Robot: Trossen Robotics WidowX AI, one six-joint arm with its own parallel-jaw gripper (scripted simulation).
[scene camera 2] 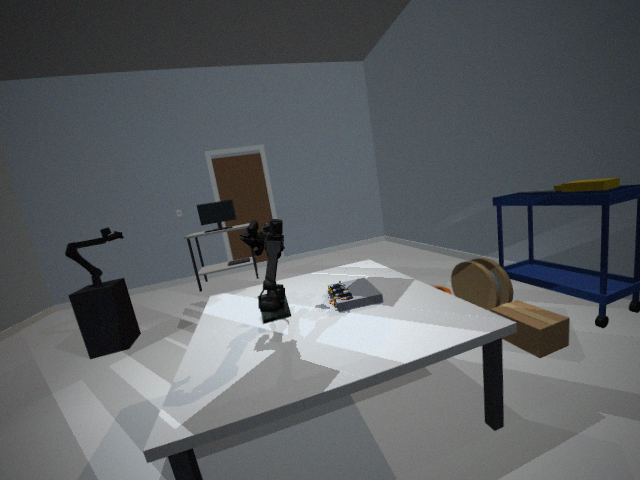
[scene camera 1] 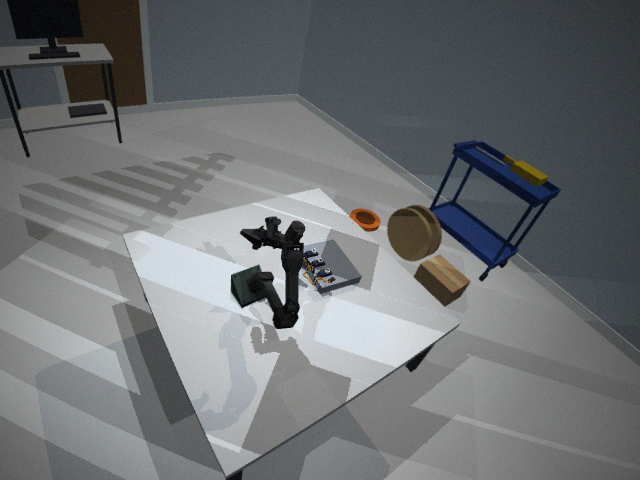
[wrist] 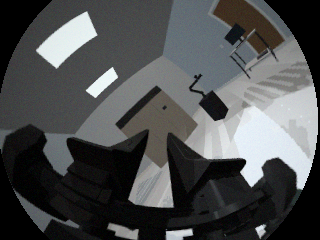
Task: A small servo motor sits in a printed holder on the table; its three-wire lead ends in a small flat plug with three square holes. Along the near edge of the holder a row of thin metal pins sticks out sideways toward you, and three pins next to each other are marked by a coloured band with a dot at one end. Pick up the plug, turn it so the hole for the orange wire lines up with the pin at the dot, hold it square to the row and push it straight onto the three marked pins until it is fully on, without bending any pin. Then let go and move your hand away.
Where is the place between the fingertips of the gripper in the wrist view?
158,134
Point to a grey printed holder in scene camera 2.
364,293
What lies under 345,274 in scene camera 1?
A grey printed holder.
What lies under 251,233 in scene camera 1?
The gripper.
